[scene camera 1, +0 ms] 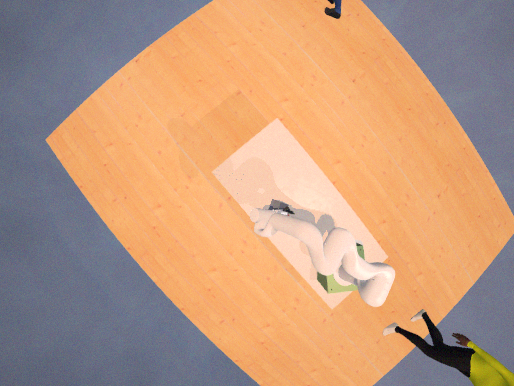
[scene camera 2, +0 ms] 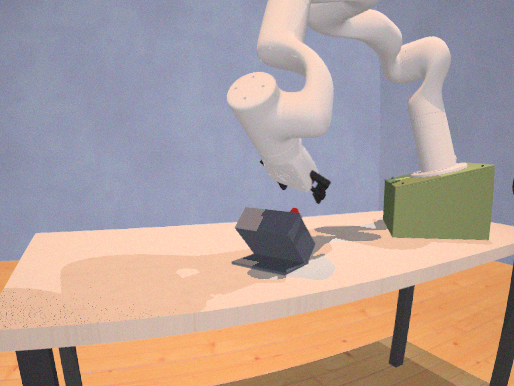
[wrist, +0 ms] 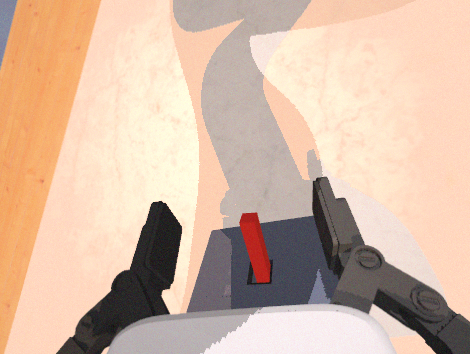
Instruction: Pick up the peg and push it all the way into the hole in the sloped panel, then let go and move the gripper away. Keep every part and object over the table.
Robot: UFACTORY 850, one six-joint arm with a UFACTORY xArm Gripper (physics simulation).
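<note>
The red peg (scene camera 2: 294, 210) (wrist: 255, 249) has its lower end at the square hole (wrist: 252, 276) in the dark sloped panel (scene camera 1: 276, 204) (scene camera 2: 276, 232) (wrist: 292, 245). A good length of it stands out, and a dark gap shows at its left in the hole. In scene camera 2 its red tip shows over the panel block's top edge. How deep its lower end sits is hidden. My gripper (scene camera 2: 301, 193) (wrist: 240, 204) is open and empty, with its fingers wide apart on either side of the peg. In scene camera 2 it hangs above the block.
The block stands on the pale table (scene camera 1: 295, 160) (scene camera 2: 150, 245). The green base (scene camera 1: 340, 285) (scene camera 2: 440, 210) carries my arm at the table's other end. A person in yellow (scene camera 1: 487, 367) is near that end, and another person's shoe (scene camera 1: 333, 13) shows at the top of scene camera 1.
</note>
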